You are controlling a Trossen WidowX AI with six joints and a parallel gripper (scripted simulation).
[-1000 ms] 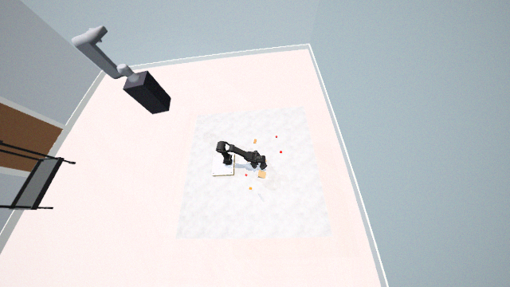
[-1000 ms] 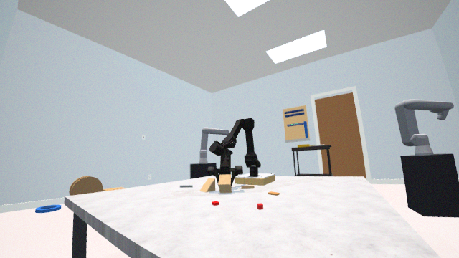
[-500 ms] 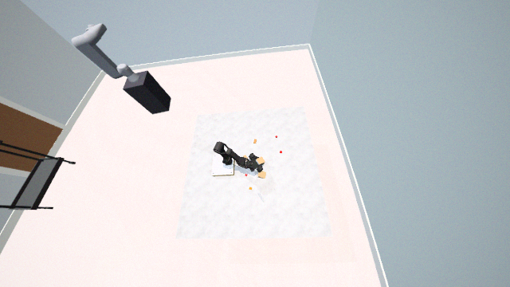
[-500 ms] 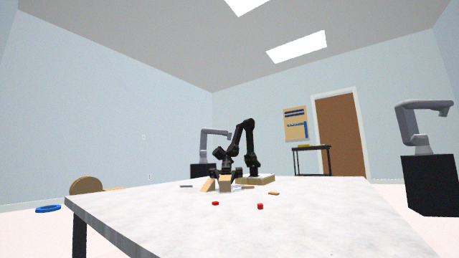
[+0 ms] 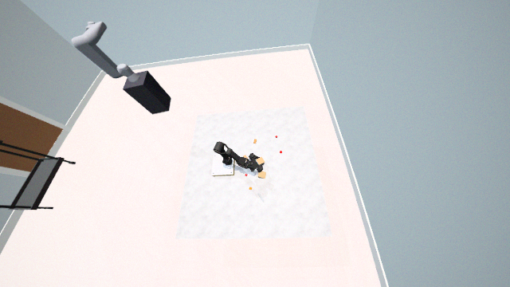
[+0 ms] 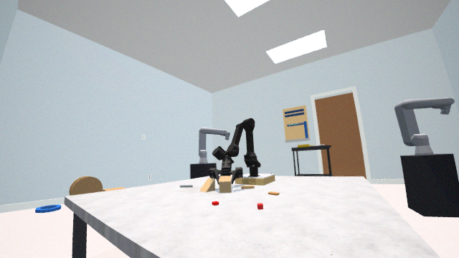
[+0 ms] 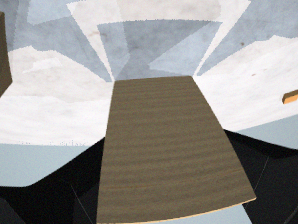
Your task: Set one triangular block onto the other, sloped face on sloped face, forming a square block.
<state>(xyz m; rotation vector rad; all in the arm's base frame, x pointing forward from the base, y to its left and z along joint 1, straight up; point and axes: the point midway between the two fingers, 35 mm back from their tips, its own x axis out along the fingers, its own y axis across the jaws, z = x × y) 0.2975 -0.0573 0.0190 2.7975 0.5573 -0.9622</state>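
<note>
Right now my gripper tip is 10 mm below the triangular block. Round my gripper tip: grey bar 320 mm to the right, 70 mm behind, 40 mm below; tan slab 150 mm behind, 70 mm to the left, 40 mm below.
</note>
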